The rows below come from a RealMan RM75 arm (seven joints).
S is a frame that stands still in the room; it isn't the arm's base.
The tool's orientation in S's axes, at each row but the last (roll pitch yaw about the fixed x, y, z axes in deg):
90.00 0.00 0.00
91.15 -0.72 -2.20
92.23 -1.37 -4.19
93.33 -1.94 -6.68
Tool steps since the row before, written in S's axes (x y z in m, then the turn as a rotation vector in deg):
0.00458 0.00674 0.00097 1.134 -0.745 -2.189
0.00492 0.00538 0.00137 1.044 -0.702 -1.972
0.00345 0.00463 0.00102 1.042 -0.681 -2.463
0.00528 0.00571 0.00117 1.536 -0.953 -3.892
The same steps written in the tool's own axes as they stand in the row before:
0.00458 0.00097 -0.00674 1.134 -2.189 0.745
0.00473 0.00120 -0.00559 1.045 -1.972 0.701
0.00313 0.00076 -0.00490 1.030 -2.463 0.699
0.00462 0.00065 -0.00633 1.504 -3.894 0.996

